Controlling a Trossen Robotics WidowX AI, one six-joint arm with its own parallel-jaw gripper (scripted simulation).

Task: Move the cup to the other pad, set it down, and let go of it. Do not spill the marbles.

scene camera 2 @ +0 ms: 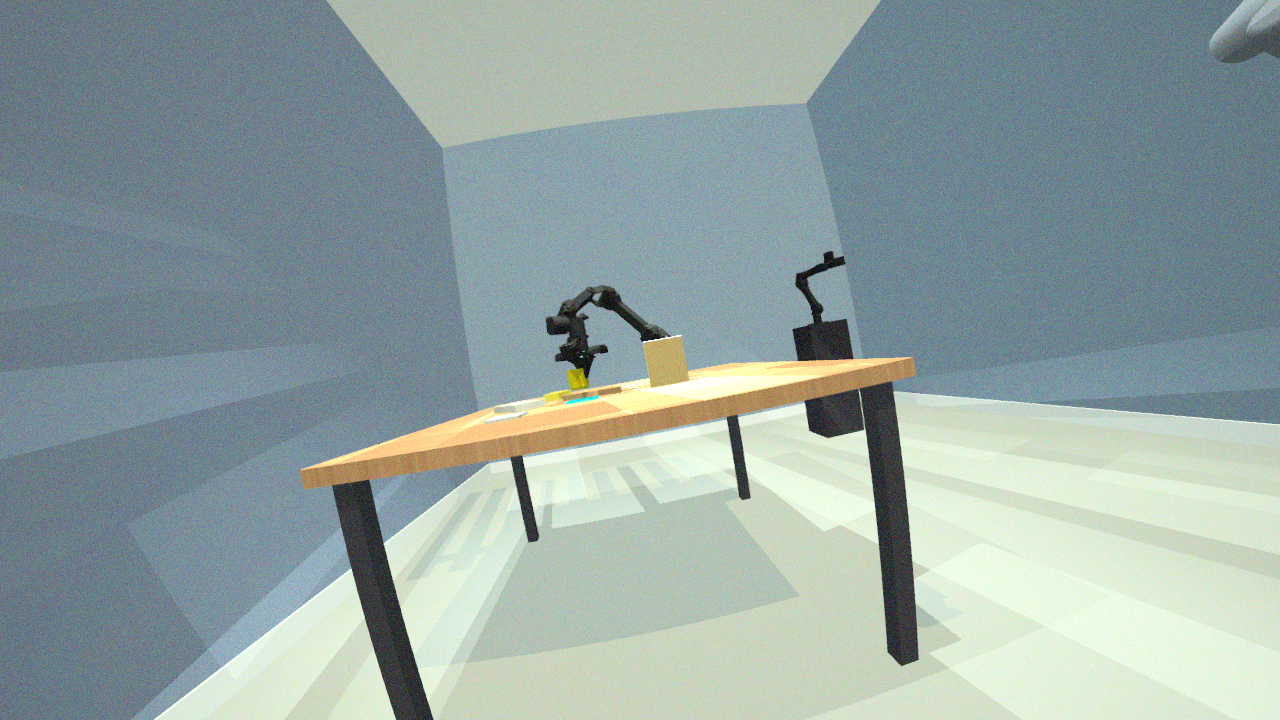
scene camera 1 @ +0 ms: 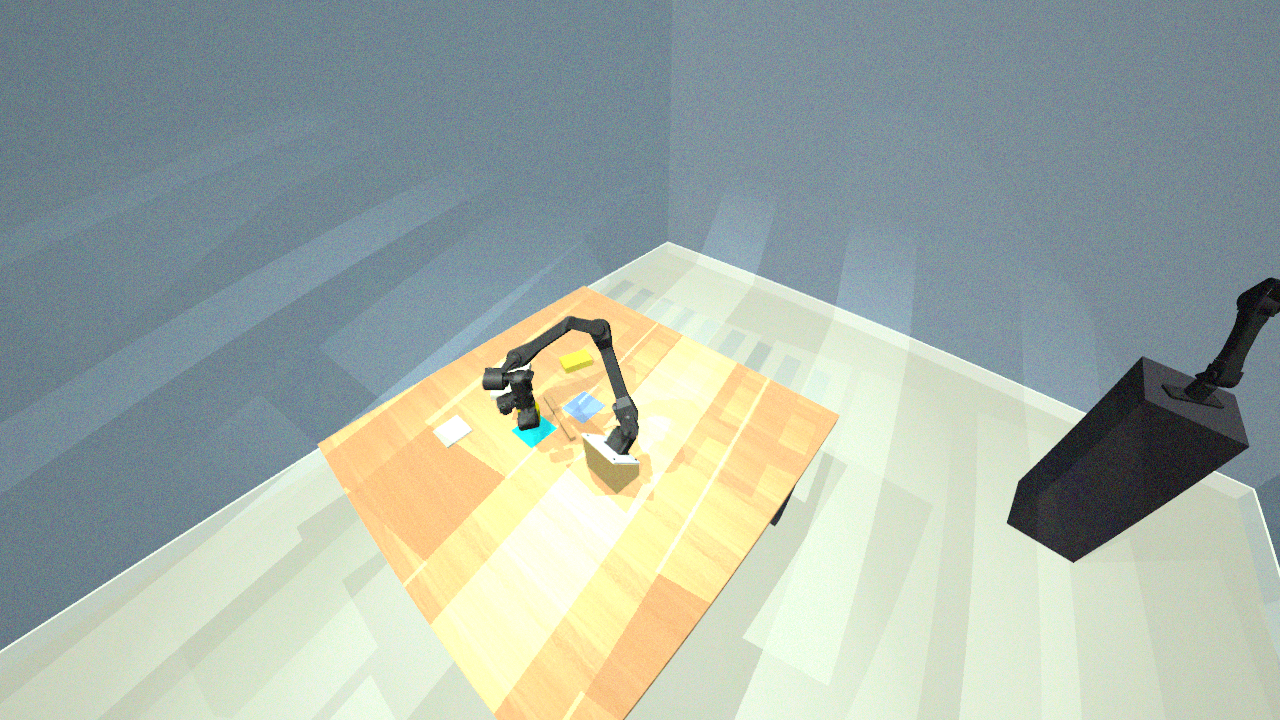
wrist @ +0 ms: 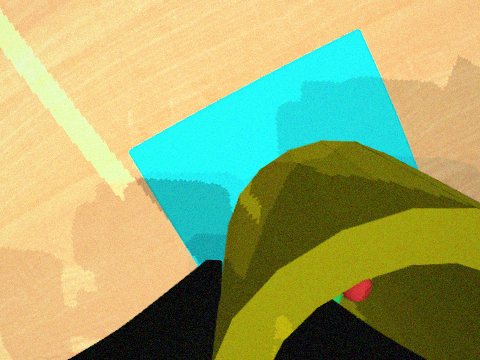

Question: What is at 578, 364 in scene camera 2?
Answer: My gripper.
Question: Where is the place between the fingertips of my gripper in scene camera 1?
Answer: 530, 421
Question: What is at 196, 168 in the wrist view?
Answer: A cyan pad.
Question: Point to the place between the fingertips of my gripper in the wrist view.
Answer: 242, 277
